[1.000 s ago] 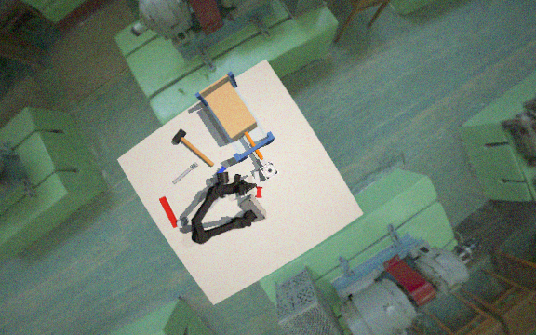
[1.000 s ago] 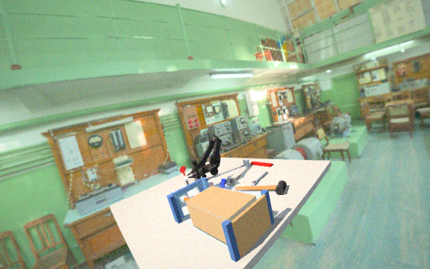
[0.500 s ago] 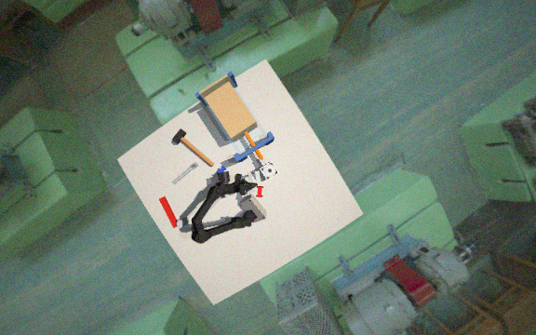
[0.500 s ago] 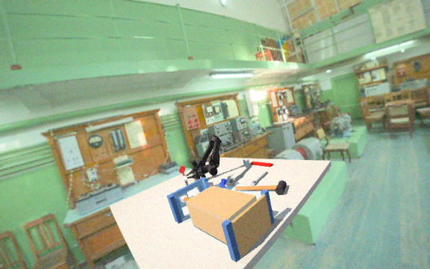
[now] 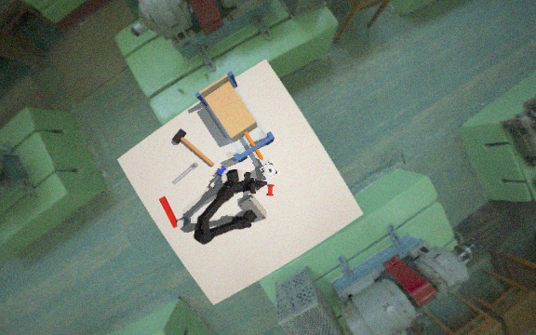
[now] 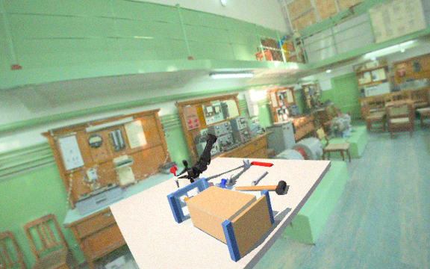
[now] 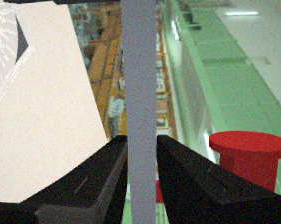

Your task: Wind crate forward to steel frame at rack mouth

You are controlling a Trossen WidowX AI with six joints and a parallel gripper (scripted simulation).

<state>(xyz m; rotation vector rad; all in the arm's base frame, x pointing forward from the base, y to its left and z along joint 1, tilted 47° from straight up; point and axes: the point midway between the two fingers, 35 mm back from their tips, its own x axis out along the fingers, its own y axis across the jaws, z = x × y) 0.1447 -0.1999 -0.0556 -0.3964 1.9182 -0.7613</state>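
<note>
Now: gripper tip 40 mm past the red knob, 10 mm to the right of it and 40 mm below it. The rest, counted from my gripper tip: blue steel frame 210 mm ahead, 60 mm to the right, 60 mm below; blue knob 220 mm ahead, 210 mm to the left, 130 mm below; winch 30 mm ahead, 60 mm to the right, 140 mm below.
</note>
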